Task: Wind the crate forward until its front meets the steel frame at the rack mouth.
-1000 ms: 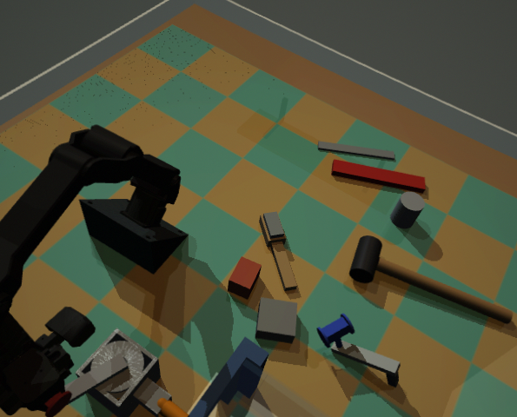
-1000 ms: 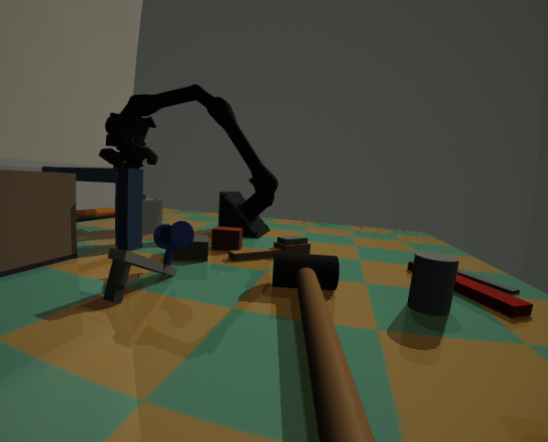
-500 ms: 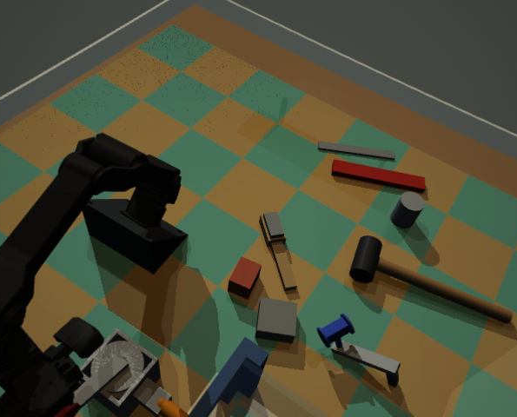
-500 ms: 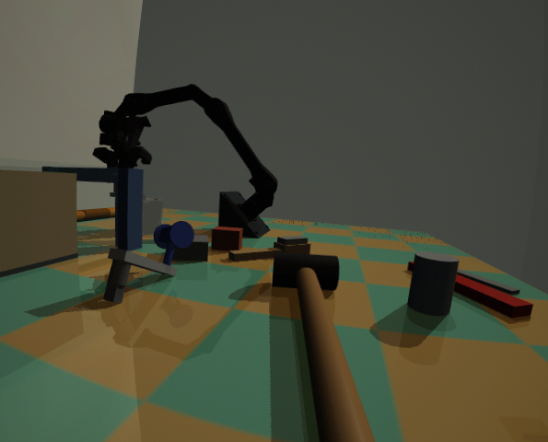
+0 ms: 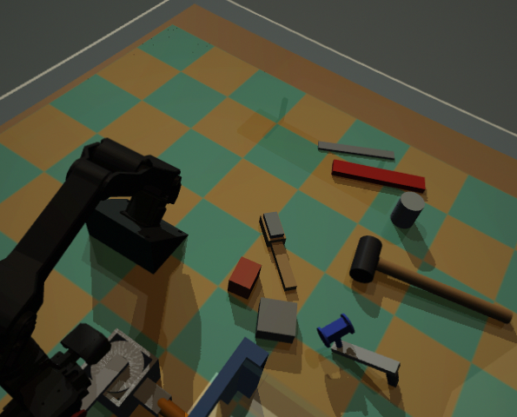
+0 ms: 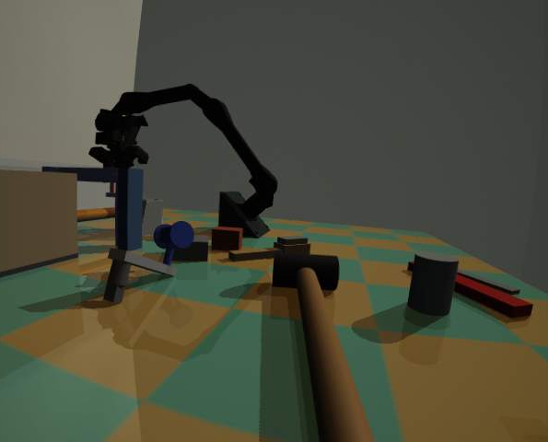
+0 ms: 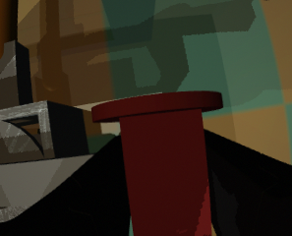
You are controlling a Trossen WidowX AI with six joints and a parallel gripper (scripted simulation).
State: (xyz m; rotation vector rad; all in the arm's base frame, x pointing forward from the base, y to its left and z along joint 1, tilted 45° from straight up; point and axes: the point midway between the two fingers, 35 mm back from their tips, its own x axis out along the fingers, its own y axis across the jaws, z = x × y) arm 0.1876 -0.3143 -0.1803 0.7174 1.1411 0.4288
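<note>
My gripper tip is 40 mm to the right of the red-knobbed winch handle, 30 mm above it and 20 mm past it. The rest, counted from my gripper tip: red cylindrical grip (10 mm behind); grey block (350 mm to the left, 140 mm ahead, 120 mm below); boxy winch (100 mm below, 90 mm to the left, 30 mm behind).
</note>
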